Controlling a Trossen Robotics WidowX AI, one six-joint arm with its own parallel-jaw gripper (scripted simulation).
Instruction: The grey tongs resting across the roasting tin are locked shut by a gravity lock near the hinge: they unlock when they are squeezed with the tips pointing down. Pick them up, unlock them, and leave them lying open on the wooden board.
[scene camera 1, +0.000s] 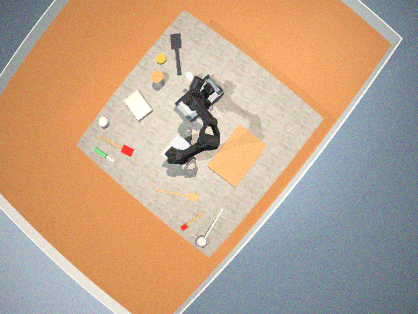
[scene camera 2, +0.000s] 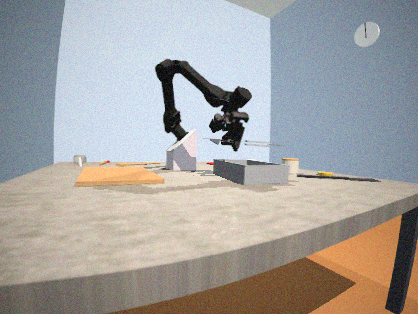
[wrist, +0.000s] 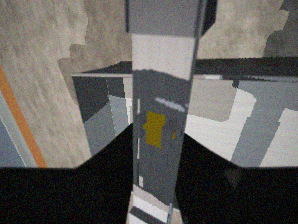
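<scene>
My gripper (scene camera 2: 236, 149) is visible, with a grey roasting tin (scene camera 2: 246, 172) and a wooden board (scene camera 2: 90, 176). The wrist view gives my gripper (wrist: 150, 128) and the tin (wrist: 237, 112).
</scene>
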